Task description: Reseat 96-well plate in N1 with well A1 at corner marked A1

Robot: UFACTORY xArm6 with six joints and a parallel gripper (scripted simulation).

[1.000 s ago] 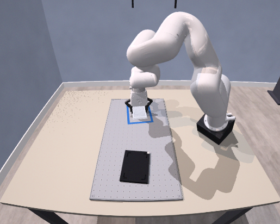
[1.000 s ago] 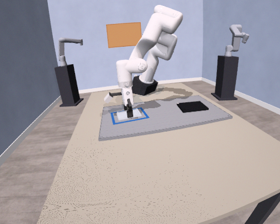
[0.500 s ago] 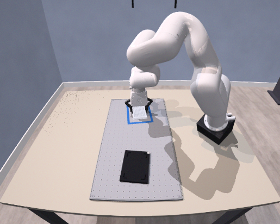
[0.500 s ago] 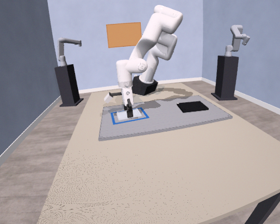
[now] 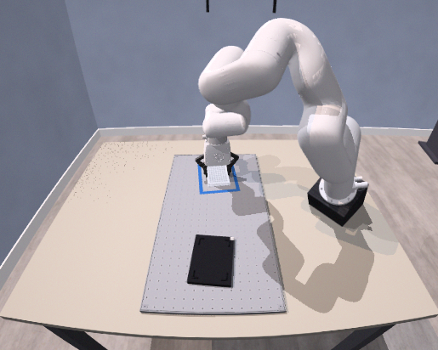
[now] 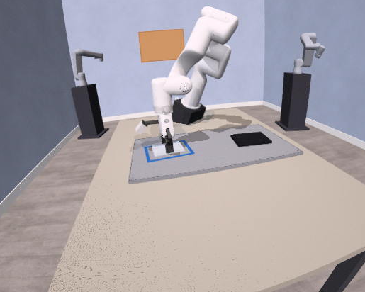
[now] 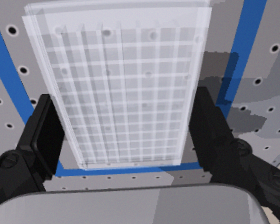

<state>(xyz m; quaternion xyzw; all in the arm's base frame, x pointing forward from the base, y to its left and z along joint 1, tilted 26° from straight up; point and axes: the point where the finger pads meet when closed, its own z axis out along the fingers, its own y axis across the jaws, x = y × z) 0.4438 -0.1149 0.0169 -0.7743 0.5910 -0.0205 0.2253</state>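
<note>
My gripper is now 380 mm to the right of the black plate nest N1, 70 mm past it and 10 mm above it. Also, from my hand: 96-well plate: 10 mm below; white A1 mark: 300 mm to the left, 110 mm behind, 10 mm below.
</note>
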